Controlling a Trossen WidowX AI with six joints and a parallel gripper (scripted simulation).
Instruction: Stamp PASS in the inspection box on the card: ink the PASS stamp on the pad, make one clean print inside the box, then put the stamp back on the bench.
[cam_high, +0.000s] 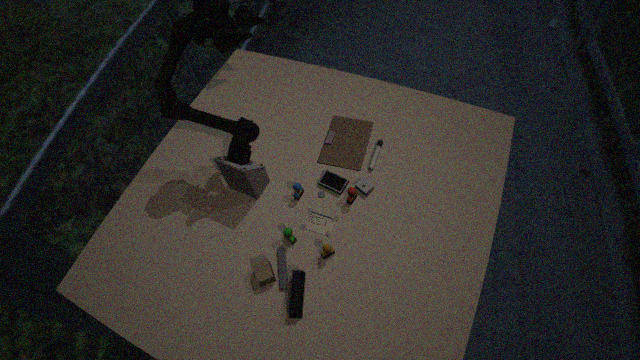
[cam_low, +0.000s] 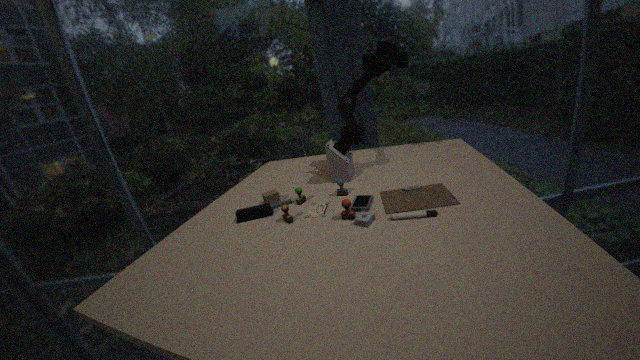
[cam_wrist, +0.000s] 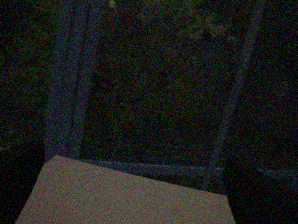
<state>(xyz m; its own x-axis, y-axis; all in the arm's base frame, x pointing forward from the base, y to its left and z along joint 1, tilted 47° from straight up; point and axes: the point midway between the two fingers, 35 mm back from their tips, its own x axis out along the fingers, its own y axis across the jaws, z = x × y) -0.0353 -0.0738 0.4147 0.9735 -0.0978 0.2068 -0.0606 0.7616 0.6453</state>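
Right now the green pass stamp is 20 cm ahead of my gripper tip, 40 cm to the right of it and 46 cm below it. The rest, counted from my gripper tip: blue stamp: 16 cm ahead, 24 cm to the right, 46 cm below; dark ink pad: 26 cm ahead, 16 cm to the right, 47 cm below; marker: 37 cm ahead, 1 cm to the left, 47 cm below.
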